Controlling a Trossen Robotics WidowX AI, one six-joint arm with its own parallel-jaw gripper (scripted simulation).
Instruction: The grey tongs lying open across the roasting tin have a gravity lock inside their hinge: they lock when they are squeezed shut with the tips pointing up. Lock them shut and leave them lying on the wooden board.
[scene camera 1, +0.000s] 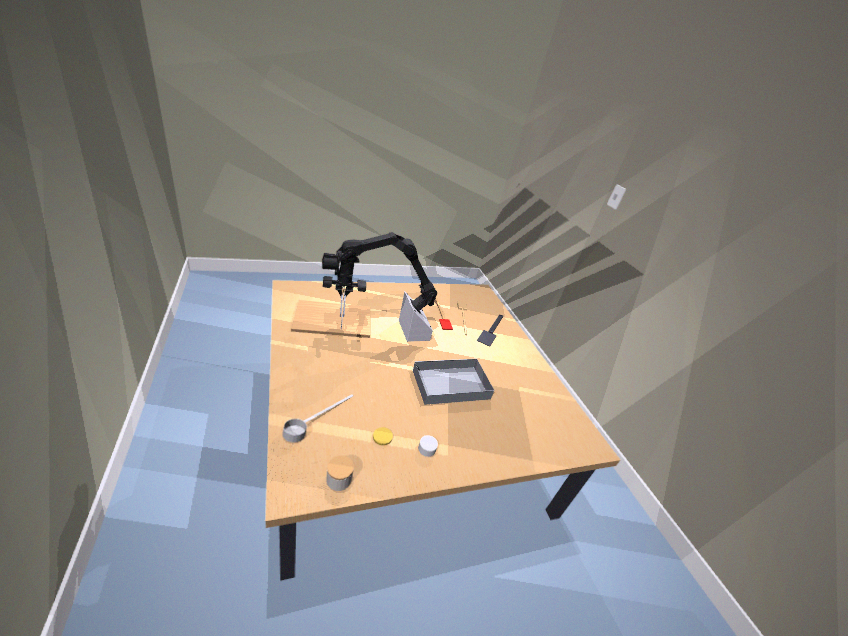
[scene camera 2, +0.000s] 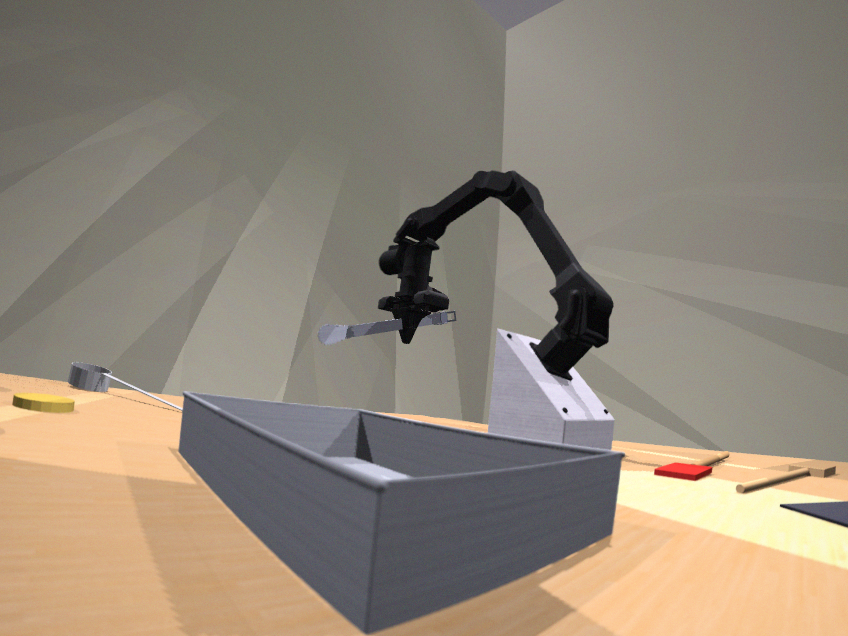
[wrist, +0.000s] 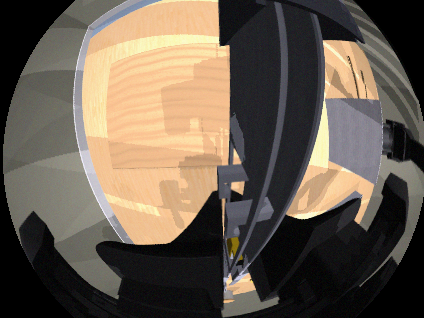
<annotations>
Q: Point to a small saucepan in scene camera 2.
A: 90, 377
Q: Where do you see a wooden board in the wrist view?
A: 166, 108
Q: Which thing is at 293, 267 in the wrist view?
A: My gripper.
</annotations>
